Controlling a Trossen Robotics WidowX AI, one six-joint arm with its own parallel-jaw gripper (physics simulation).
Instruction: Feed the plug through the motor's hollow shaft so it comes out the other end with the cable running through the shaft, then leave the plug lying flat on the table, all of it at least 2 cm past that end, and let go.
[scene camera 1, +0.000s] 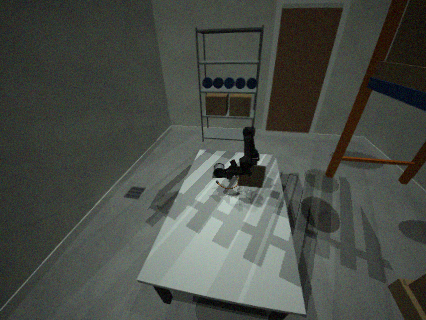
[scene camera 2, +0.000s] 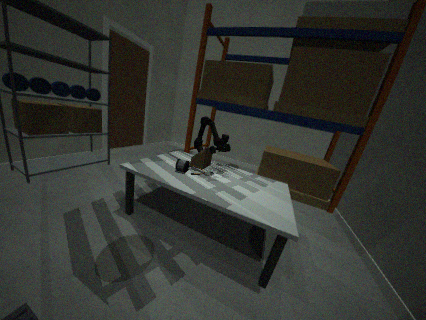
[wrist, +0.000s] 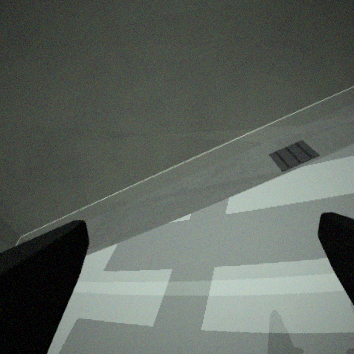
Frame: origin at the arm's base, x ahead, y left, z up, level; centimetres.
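Where they show: gripper, between the fingertips: (scene camera 1: 219, 172) (scene camera 2: 216, 152) (wrist: 203, 228); arm's base, origin of its link: (scene camera 1: 253, 167) (scene camera 2: 201, 152).
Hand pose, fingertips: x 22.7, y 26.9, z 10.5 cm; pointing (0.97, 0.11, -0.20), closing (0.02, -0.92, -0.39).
Each offset is from my fingertips to the top centre of the thing. "spot": to the spot under its first point. Level surfaces: height alone.
The motor {dx +6.9, dy -27.2, dz -14.4 cm} (scene camera 1: 218, 164) (scene camera 2: 182, 166) is a dark, short cylinder lying on its side near the table's far end. In scene camera 1, the arm partly covers it. An orange cable {spot: dx -4.2, dy -10.4, dz -24.2 cm} (scene camera 1: 227, 187) curves over the table between the motor and a brown box. The plug is too small to tell clearly in the scene views and does not show in the wrist view. My gripper (scene camera 1: 216, 172) (scene camera 2: 227, 144) (wrist: 203, 228) is open and empty, raised above the table. The wrist view shows bare tabletop, floor and wall between and beyond the fingers.
The brown box (scene camera 1: 252, 176) (scene camera 2: 201, 159) stands on the white table {dz -24.7 cm} (scene camera 1: 220, 270) (scene camera 2: 270, 200) close beside the arm. Striped shadows cross the tabletop. A floor grate (scene camera 1: 134, 192) (wrist: 294, 155) lies beyond one long edge. Tall shelving stands around the table.
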